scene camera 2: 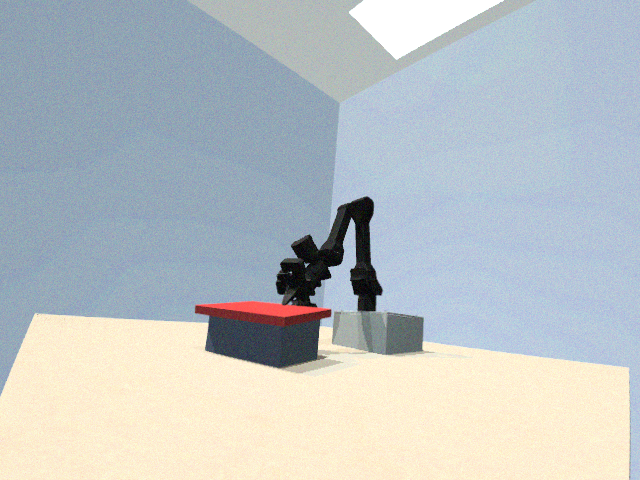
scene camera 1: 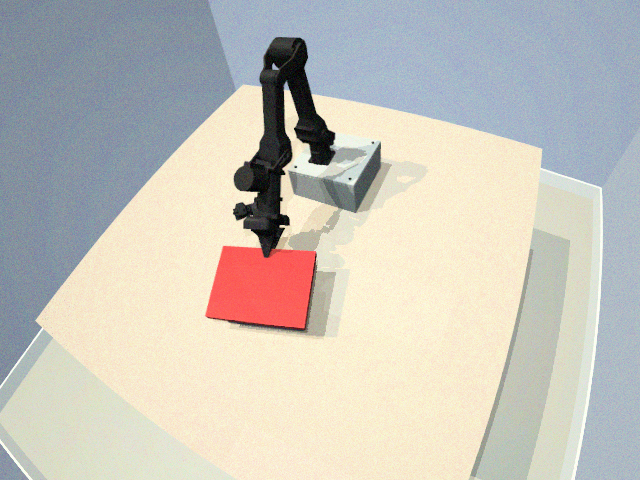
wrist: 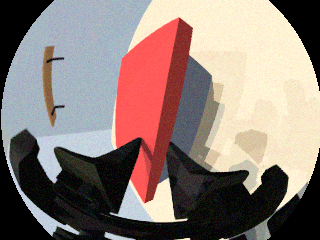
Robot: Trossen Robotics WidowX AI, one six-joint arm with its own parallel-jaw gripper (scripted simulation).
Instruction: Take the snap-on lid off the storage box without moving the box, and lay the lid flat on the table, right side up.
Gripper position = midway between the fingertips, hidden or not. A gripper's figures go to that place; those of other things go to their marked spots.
Labels:
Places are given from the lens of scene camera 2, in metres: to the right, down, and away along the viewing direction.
my gripper (scene camera 2: 285,310): -0.09, 0.17, 0.76
red lid (scene camera 2: 252,311): -0.13, 0.14, 0.60

